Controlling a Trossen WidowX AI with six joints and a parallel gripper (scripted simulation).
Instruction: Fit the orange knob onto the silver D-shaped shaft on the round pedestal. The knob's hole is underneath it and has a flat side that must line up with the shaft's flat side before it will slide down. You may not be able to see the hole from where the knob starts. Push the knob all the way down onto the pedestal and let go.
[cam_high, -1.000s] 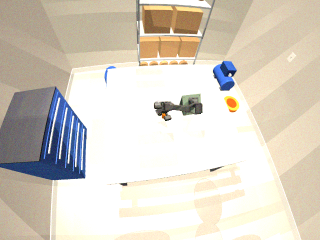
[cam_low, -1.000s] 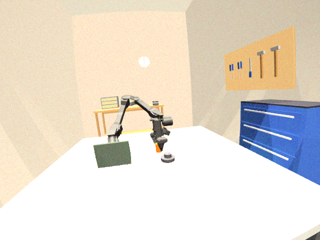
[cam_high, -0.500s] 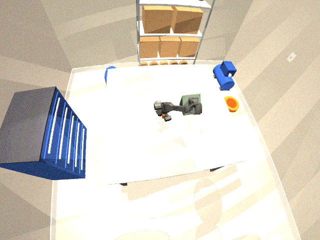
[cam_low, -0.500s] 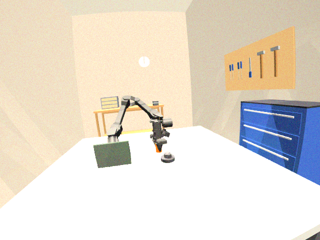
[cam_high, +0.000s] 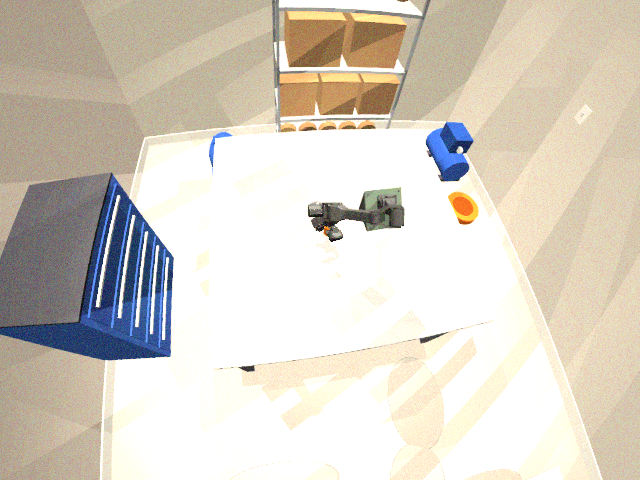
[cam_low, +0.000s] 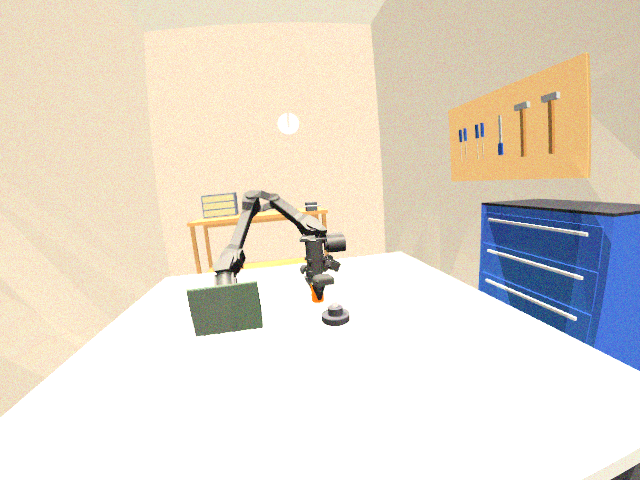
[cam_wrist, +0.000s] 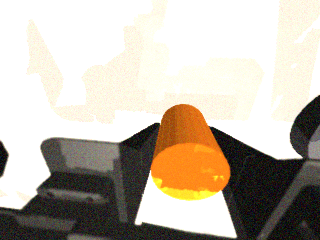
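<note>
Now: gripper tip 140 mm to the left of the round grey pedestal, 20 mm short of it and 10 mm below it. From my gripper tip the other things lie so: orange knob (30 mm above).
</note>
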